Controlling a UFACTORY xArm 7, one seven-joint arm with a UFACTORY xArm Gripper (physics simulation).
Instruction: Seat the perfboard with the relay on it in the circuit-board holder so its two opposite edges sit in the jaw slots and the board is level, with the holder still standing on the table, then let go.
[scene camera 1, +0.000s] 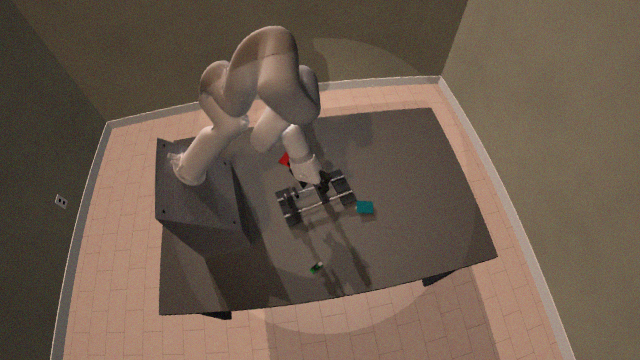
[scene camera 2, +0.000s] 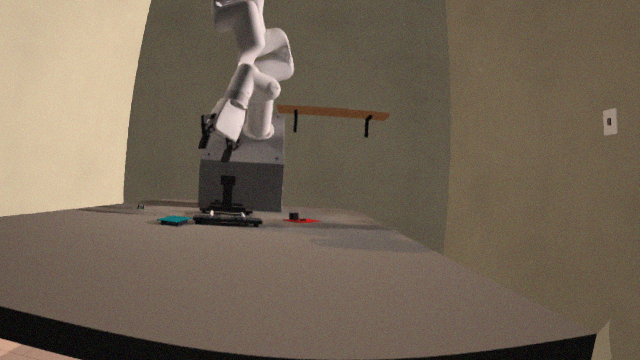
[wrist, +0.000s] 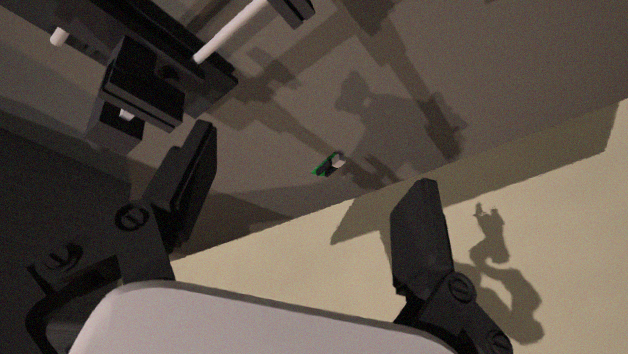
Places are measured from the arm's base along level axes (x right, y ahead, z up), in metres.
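Pixels of known places: gripper, between the fingertips: (scene camera 1: 315, 188) (scene camera 2: 213, 155) (wrist: 313, 171); arm's base, origin of its link: (scene camera 1: 189, 170) (scene camera 2: 258, 130).
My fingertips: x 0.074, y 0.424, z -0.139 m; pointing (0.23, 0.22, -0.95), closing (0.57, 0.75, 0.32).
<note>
For each thing: its top centre in the pictures, then the offset to it from my fingertips.
- red board, centre of its top: (scene camera 2: 302, 213) (scene camera 1: 290, 157) dy -0.069, dx -0.260, dz -0.150 m
- black circuit-board holder, centre of its top: (wrist: 253, 5) (scene camera 2: 228, 175) (scene camera 1: 314, 183) dy +0.005, dx -0.049, dz -0.054 m
- teal board, centre of its top: (scene camera 2: 174, 217) (scene camera 1: 364, 206) dy +0.194, dx +0.038, dz -0.157 m
A red board (scene camera 1: 284, 160) (scene camera 2: 308, 220) lies flat on the table with a black block on it, which looks like the relay. It is partly hidden by the arm in scene camera 1. It does not show in the wrist view. The black circuit-board holder (scene camera 1: 291, 214) (scene camera 2: 227, 221) (wrist: 145, 95) stands on the table, with two pale rods joining its feet and upright jaws. No board shows in its jaws. My gripper (scene camera 1: 313, 187) (scene camera 2: 214, 154) (wrist: 313, 171) is open and empty, tilted, above the holder. The jaw slots are too dark to make out.
A teal board (scene camera 1: 365, 207) (scene camera 2: 174, 220) lies beside the holder's far foot. A small green board (scene camera 1: 316, 268) (scene camera 2: 140, 206) (wrist: 327, 165) with a pale part lies towards a table edge. The grey robot pedestal (scene camera 1: 195, 200) (scene camera 2: 242, 185) stands behind the holder in scene camera 2.
</note>
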